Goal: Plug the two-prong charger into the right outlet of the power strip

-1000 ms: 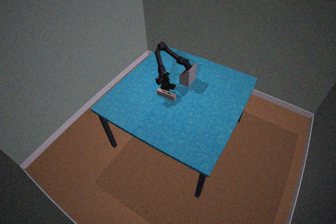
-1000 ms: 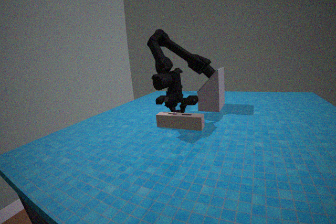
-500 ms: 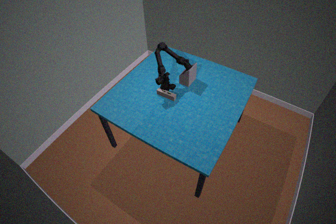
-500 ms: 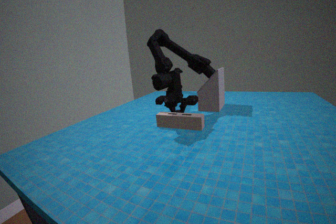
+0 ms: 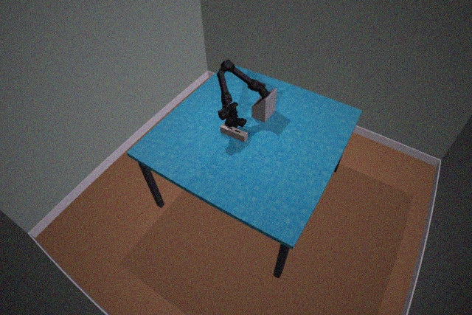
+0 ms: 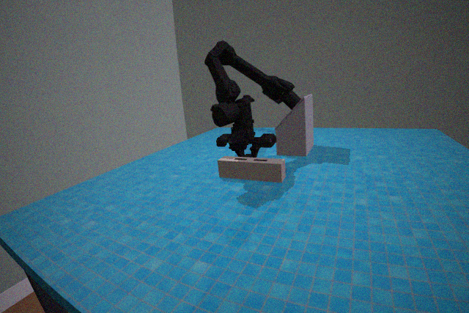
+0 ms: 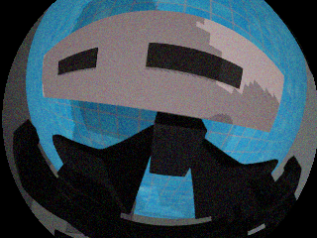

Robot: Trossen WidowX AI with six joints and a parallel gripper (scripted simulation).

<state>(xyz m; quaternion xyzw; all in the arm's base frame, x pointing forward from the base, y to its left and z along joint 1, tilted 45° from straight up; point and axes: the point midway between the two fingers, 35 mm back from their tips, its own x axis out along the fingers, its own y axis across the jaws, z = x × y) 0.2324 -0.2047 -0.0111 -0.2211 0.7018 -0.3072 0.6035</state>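
The black two-prong charger lies 20 mm ahead of my gripper tip and 10 mm above it.
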